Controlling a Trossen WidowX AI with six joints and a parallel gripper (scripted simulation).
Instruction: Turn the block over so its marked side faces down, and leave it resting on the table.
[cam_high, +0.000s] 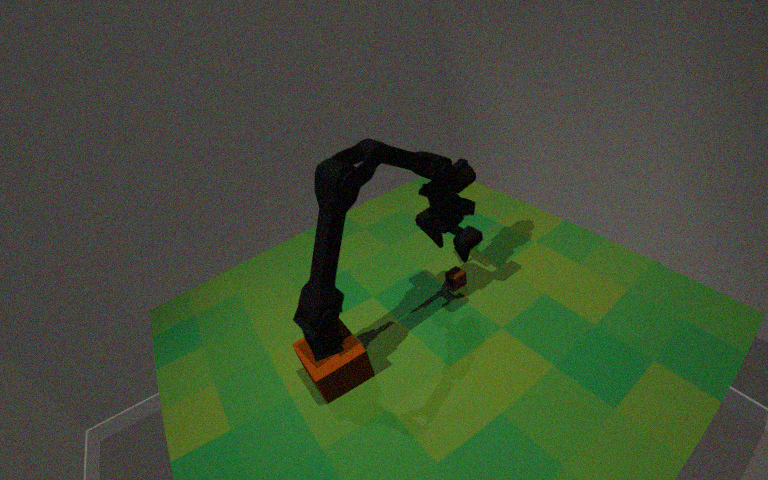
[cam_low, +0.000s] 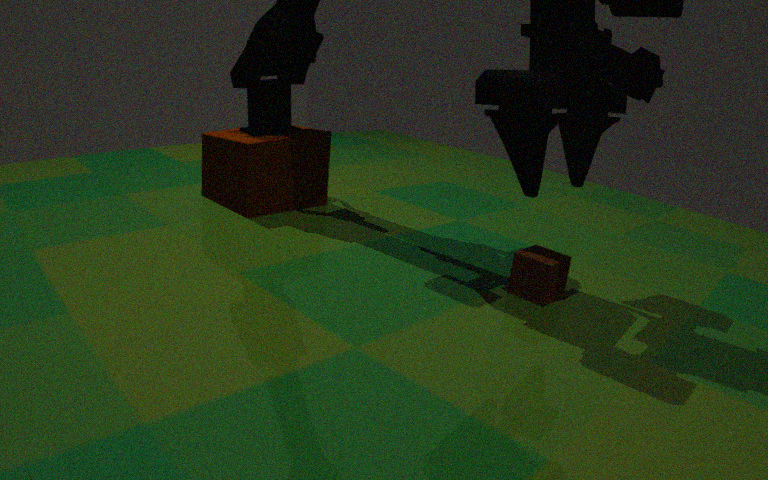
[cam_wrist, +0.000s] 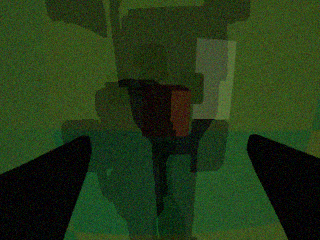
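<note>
The block lies 1 cm behind my gripper tip and 8 cm below it.
</note>
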